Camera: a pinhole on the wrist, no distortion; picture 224 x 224 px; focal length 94.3 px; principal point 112.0 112.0 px. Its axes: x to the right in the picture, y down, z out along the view. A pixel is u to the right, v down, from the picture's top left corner.
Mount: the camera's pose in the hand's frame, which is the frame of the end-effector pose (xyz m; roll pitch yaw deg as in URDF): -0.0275 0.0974 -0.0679 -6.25 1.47 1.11
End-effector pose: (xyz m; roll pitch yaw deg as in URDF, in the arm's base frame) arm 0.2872 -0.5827 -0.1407 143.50 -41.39 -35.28
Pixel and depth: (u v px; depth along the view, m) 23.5 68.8 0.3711
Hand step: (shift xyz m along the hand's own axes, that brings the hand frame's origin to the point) -0.3632 -0.0377 0.3283
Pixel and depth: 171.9 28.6 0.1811
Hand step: 0.0952 -0.0397 0.1265
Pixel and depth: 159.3 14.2 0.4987
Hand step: 0.2456 -0.3572 0.4775
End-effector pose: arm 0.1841 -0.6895 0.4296 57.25 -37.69 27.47
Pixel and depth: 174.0 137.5 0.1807
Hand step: 0.0944 0.1680 0.1033
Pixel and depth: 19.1 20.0 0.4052
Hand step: -0.4083 -0.2589 0.3880
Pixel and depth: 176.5 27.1 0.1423
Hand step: 0.0759 -0.0125 0.0850
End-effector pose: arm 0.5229 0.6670 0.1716 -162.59 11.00 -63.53
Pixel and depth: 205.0 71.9 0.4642
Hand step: 0.4453 -0.0392 0.4031
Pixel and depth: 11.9 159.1 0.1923
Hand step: -0.2291 0.2099 0.1180
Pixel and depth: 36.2 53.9 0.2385
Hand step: -0.2103 -0.0263 0.1900
